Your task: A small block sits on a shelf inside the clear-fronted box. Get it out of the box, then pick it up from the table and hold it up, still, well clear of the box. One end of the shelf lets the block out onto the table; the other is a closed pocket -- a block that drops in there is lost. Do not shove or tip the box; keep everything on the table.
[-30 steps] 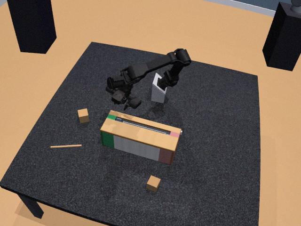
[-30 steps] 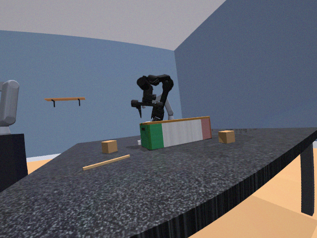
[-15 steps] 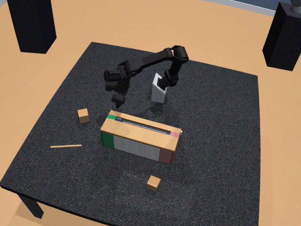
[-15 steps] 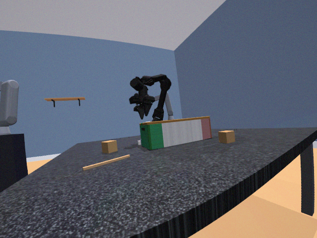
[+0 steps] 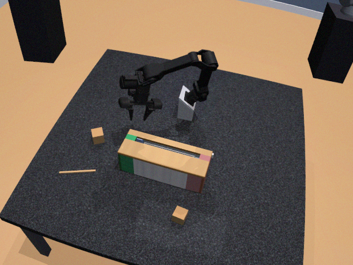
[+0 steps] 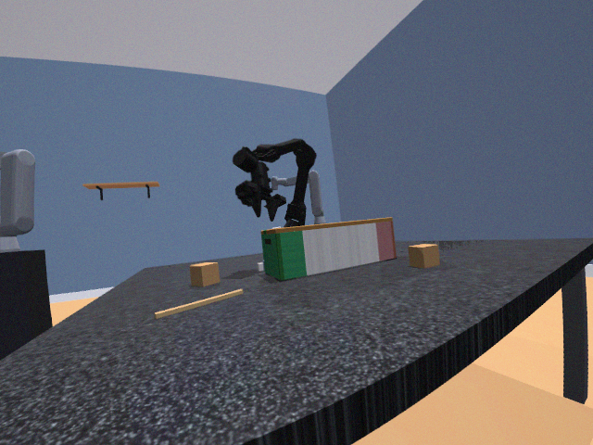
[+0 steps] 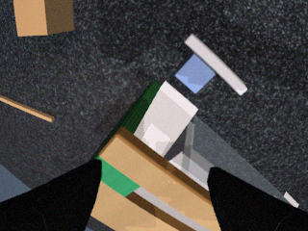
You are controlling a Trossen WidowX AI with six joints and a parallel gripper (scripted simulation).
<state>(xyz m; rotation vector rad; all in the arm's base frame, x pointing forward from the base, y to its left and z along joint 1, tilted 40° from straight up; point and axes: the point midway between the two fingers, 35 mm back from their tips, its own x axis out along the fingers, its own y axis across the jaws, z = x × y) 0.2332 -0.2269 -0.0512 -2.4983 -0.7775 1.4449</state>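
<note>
Right now the blue block is 15 cm below my gripper tip, 2 cm behind it and 1 cm to the left of it. Also, from my gripper tip: tan cube (20 cm to the right, 14 cm below, 1 cm ahead); then thin wooden stick (24 cm to the right, 22 cm ahead, 16 cm below).
</note>
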